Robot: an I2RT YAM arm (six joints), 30 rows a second.
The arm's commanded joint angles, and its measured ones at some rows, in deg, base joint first. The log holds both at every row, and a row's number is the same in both.
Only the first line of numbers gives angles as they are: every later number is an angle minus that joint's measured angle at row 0.
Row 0, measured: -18.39 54.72 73.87 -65.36 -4.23 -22.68
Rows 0 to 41, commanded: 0.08 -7.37 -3.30 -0.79 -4.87 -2.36; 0.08 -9.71 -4.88 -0.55 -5.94 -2.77; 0.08 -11.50 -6.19 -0.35 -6.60 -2.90; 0.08 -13.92 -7.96 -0.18 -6.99 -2.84; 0.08 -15.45 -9.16 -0.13 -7.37 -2.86; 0.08 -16.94 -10.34 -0.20 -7.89 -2.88; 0.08 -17.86 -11.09 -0.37 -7.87 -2.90; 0.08 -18.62 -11.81 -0.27 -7.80 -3.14; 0.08 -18.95 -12.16 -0.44 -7.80 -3.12; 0.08 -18.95 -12.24 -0.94 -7.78 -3.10; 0.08 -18.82 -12.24 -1.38 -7.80 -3.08; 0.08 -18.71 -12.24 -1.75 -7.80 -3.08; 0.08 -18.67 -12.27 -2.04 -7.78 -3.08; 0.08 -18.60 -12.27 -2.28 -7.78 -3.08; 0.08 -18.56 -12.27 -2.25 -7.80 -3.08; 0.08 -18.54 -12.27 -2.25 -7.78 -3.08; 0.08 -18.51 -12.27 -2.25 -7.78 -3.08; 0.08 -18.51 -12.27 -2.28 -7.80 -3.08; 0.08 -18.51 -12.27 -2.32 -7.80 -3.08; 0.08 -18.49 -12.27 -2.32 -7.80 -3.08; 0.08 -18.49 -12.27 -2.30 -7.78 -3.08; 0.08 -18.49 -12.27 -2.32 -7.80 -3.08; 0.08 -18.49 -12.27 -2.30 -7.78 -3.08; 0.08 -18.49 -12.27 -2.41 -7.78 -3.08; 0.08 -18.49 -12.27 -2.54 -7.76 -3.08; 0.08 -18.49 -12.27 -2.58 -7.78 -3.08; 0.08 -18.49 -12.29 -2.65 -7.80 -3.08; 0.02 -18.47 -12.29 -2.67 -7.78 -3.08; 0.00 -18.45 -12.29 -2.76 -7.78 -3.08; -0.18 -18.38 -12.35 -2.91 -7.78 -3.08; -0.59 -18.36 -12.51 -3.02 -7.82 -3.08; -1.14 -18.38 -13.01 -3.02 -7.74 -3.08; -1.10 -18.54 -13.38 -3.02 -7.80 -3.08; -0.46 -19.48 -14.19 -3.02 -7.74 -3.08; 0.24 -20.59 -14.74 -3.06 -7.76 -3.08; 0.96 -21.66 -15.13 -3.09 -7.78 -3.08; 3.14 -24.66 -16.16 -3.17 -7.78 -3.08; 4.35 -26.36 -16.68 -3.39 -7.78 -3.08; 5.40 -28.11 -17.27 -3.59 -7.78 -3.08; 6.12 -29.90 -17.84 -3.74 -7.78 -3.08; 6.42 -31.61 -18.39 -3.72 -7.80 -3.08; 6.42 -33.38 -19.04 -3.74 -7.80 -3.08
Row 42, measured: 5.31 -28.24 -17.27 -3.72 -7.06 -2.49
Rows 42 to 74, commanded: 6.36 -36.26 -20.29 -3.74 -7.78 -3.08; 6.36 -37.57 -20.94 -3.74 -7.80 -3.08; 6.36 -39.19 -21.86 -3.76 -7.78 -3.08; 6.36 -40.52 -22.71 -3.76 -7.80 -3.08; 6.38 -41.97 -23.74 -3.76 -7.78 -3.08; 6.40 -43.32 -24.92 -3.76 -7.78 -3.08; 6.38 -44.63 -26.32 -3.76 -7.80 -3.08; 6.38 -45.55 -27.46 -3.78 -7.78 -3.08; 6.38 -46.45 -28.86 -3.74 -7.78 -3.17; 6.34 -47.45 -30.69 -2.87 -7.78 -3.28; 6.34 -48.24 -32.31 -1.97 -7.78 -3.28; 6.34 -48.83 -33.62 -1.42 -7.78 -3.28; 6.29 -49.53 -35.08 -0.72 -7.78 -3.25; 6.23 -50.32 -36.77 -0.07 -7.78 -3.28; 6.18 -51.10 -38.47 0.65 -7.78 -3.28; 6.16 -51.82 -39.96 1.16 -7.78 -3.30; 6.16 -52.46 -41.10 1.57 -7.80 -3.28; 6.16 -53.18 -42.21 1.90 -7.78 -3.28; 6.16 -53.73 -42.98 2.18 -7.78 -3.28; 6.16 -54.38 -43.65 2.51 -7.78 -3.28; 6.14 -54.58 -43.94 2.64 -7.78 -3.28; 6.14 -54.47 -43.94 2.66 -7.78 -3.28; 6.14 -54.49 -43.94 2.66 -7.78 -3.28; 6.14 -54.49 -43.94 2.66 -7.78 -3.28; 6.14 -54.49 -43.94 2.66 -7.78 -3.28; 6.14 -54.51 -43.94 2.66 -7.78 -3.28; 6.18 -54.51 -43.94 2.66 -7.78 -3.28; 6.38 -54.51 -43.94 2.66 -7.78 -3.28; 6.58 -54.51 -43.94 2.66 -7.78 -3.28; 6.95 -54.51 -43.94 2.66 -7.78 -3.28; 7.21 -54.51 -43.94 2.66 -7.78 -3.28; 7.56 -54.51 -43.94 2.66 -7.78 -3.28; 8.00 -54.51 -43.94 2.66 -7.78 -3.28
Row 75, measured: 6.77 -53.62 -43.63 2.38 -7.19 -2.71
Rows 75 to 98, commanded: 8.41 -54.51 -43.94 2.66 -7.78 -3.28; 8.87 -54.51 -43.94 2.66 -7.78 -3.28; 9.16 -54.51 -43.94 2.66 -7.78 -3.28; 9.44 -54.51 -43.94 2.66 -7.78 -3.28; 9.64 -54.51 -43.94 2.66 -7.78 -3.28; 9.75 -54.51 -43.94 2.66 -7.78 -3.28; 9.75 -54.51 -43.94 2.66 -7.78 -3.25; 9.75 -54.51 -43.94 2.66 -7.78 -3.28; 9.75 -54.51 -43.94 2.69 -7.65 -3.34; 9.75 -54.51 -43.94 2.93 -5.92 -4.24; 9.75 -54.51 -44.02 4.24 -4.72 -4.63; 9.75 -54.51 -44.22 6.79 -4.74 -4.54; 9.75 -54.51 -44.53 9.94 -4.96 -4.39; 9.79 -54.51 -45.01 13.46 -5.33 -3.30; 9.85 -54.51 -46.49 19.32 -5.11 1.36; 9.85 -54.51 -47.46 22.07 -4.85 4.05; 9.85 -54.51 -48.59 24.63 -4.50 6.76; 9.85 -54.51 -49.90 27.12 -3.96 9.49; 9.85 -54.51 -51.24 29.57 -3.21 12.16; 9.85 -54.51 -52.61 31.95 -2.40 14.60; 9.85 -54.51 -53.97 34.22 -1.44 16.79; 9.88 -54.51 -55.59 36.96 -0.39 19.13; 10.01 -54.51 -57.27 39.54 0.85 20.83; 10.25 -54.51 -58.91 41.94 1.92 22.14
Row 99, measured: 9.55 -53.99 -54.62 37.63 -2.67 11.76
